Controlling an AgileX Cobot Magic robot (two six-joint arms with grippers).
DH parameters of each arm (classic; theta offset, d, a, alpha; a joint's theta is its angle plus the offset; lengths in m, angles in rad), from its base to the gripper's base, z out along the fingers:
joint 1: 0 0.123 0 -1.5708
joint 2: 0.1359 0 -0.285 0
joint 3: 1.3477 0 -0.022 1.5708
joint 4: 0 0.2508 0 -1.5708
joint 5: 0 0 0.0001 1.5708
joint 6: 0 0.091 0 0
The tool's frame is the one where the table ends.
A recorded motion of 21 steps. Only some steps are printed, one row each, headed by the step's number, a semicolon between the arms.
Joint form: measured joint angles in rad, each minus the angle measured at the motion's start. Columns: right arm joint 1, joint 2, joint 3, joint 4, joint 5, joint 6; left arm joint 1, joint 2, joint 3, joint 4, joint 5, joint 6.
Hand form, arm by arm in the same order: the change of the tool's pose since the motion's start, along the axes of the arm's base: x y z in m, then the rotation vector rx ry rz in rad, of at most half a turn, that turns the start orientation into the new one. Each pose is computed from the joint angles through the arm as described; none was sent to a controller.
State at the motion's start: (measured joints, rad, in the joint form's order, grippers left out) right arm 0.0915 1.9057 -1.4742 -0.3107 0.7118 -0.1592; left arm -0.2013 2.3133 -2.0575 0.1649 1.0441 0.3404
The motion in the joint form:
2: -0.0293 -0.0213 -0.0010 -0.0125 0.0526 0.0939; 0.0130 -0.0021 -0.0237 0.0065 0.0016 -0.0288
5: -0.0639 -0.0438 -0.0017 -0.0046 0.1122 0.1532; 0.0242 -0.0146 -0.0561 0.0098 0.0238 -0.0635
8: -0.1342 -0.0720 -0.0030 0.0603 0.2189 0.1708; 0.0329 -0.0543 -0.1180 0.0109 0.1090 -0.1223
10: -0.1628 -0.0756 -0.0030 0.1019 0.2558 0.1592; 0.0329 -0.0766 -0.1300 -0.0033 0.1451 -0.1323
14: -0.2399 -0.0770 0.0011 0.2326 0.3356 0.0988; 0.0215 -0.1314 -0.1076 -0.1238 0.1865 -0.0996
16: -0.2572 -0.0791 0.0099 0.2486 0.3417 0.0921; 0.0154 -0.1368 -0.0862 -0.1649 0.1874 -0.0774
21: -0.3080 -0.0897 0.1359 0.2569 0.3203 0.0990; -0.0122 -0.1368 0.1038 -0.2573 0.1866 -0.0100
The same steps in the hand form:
2: -0.0059 -0.0145 0.0072 0.0282 0.0102 -0.1201; 0.0033 0.0066 0.0078 -0.0094 -0.0271 0.0388
5: -0.0135 -0.0297 0.0142 0.0556 0.0318 -0.2261; 0.0041 0.0126 0.0227 -0.0239 -0.0530 0.0850
8: -0.0277 -0.0549 0.0210 0.1115 0.1038 -0.3596; -0.0023 0.0188 0.0574 -0.0490 -0.0755 0.1620
10: -0.0325 -0.0633 0.0206 0.1430 0.1404 -0.3967; -0.0079 0.0188 0.0703 -0.0664 -0.0716 0.1775
14: -0.0435 -0.0824 0.0166 0.2456 0.2349 -0.4595; -0.0233 0.0057 0.0880 -0.1684 -0.0307 0.1386
16: -0.0464 -0.0873 0.0148 0.2603 0.2474 -0.4746; -0.0264 -0.0003 0.0844 -0.1957 -0.0034 0.1120
21: -0.0680 -0.1015 -0.0140 0.2737 0.3350 -0.5424; -0.0445 -0.0179 0.0320 -0.2181 0.2031 0.0431

